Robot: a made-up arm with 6 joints. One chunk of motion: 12 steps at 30 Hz.
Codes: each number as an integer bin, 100 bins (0 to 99) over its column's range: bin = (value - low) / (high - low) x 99, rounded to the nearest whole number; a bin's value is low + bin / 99 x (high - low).
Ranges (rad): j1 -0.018..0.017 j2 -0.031..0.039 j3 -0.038..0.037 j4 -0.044..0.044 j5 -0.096..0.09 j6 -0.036..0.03
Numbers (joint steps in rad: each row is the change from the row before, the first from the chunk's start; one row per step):
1: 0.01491 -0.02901 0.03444 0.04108 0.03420 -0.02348
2: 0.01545 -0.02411 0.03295 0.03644 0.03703 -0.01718
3: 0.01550 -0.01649 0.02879 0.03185 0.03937 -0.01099
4: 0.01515 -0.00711 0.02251 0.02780 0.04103 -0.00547
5: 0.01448 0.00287 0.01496 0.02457 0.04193 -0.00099
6: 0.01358 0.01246 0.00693 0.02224 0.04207 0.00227
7: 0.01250 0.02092 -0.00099 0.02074 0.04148 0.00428
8: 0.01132 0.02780 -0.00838 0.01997 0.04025 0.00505
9: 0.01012 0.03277 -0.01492 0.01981 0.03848 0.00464
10: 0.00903 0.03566 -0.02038 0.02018 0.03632 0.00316
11: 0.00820 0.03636 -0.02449 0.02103 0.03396 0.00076
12: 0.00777 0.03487 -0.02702 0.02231 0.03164 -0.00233
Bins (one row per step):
1: 93 3 96 96 69 19
2: 95 10 94 90 71 28
3: 95 21 88 85 72 38
4: 94 34 80 81 73 46
5: 92 48 70 77 73 53
6: 89 61 59 75 73 57
7: 86 73 49 73 73 60
8: 83 83 39 72 73 62
9: 80 90 30 72 72 61
10: 76 94 23 72 70 59
11: 74 95 18 73 69 55
12: 73 93 14 75 68 51

